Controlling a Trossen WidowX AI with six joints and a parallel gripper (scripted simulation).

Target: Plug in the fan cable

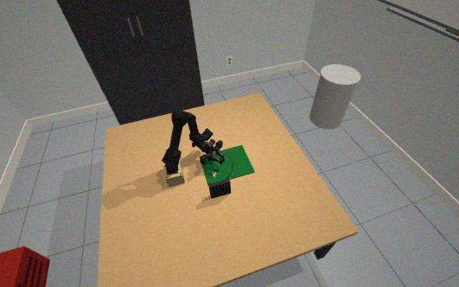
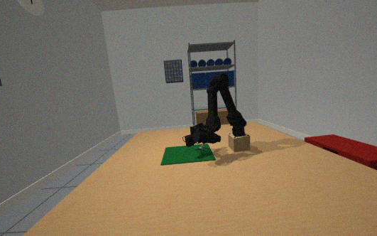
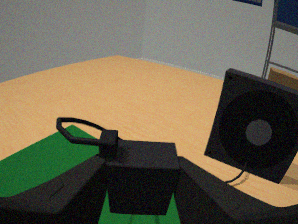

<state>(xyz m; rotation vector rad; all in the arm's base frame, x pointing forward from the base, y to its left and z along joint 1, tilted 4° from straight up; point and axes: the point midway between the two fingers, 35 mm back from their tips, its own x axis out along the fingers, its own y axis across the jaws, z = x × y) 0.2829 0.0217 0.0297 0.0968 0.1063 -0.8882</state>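
Right now the green board is 30 mm ahead of my gripper tip, 30 mm to the left of it and 110 mm below it. The rest, counted from my gripper tip: black fan: 50 mm behind, 170 mm to the right, 40 mm below; then black fan plug: 10 mm below; then fan header: 60 mm behind, 30 mm to the right, 90 mm below.
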